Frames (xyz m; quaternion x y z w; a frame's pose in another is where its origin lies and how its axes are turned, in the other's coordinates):
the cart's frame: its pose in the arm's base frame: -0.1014 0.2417 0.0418 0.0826 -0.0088 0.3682 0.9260
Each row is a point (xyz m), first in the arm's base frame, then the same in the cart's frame.
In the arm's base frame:
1: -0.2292 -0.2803 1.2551
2: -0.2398 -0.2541 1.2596
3: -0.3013 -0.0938 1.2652
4: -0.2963 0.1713 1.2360
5: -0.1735 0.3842 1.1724
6: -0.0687 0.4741 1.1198
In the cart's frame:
1: -0.3548 -0.1082 1.2741
2: -0.3443 -0.0816 1.2739
3: -0.2796 0.0759 1.2511
4: -0.0978 0.2578 1.1803
5: 0.1316 0.3168 1.0891
6: 0.2651 0.3018 1.0275

